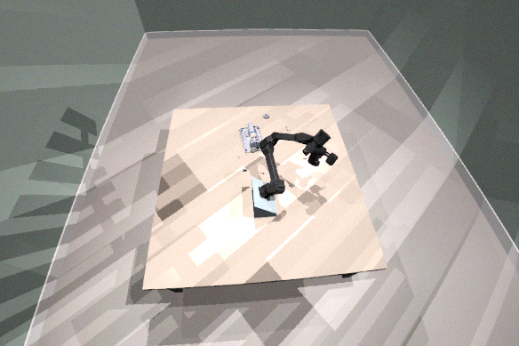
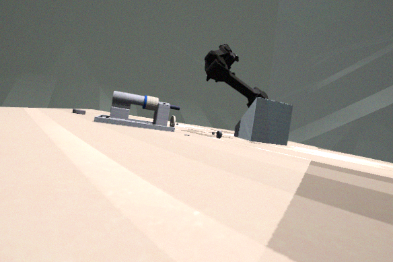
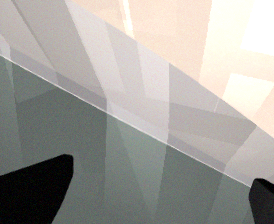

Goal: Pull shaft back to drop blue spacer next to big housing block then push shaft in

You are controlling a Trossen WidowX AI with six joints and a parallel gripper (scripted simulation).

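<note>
Right now my gripper tip is 370 mm short of the dark shaft, 360 mm to the right of it and 210 mm above it. The rest, counted from my gripper tip: beige spacer 370 mm ahead, 360 mm to the left, 220 mm below; then blue spacer 400 mm ahead, 360 mm to the left, 220 mm below; then dark piece 460 mm to the left, 280 mm below, 150 mm ahead.
</note>
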